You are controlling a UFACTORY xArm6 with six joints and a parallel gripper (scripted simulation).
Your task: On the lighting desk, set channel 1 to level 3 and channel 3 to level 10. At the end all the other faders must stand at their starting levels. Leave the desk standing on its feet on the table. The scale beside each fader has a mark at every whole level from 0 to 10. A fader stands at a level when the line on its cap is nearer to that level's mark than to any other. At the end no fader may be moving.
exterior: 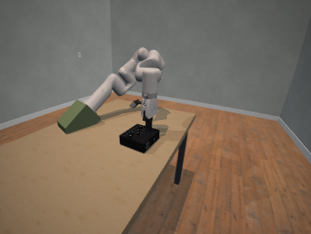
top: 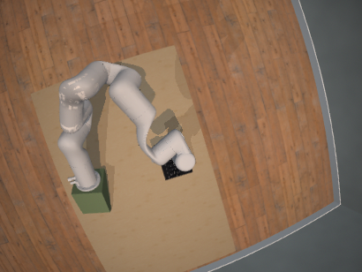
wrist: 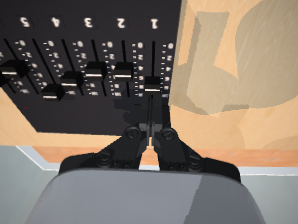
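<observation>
The channel 2 fader cap lies 3 cm behind my hand, 2 cm to the right of it and 1 cm below it. Round my hand: channel 1 cap (2 cm behind, 1 cm below); then channel 3 cap (5 cm to the right, 3 cm behind, 1 cm below).
</observation>
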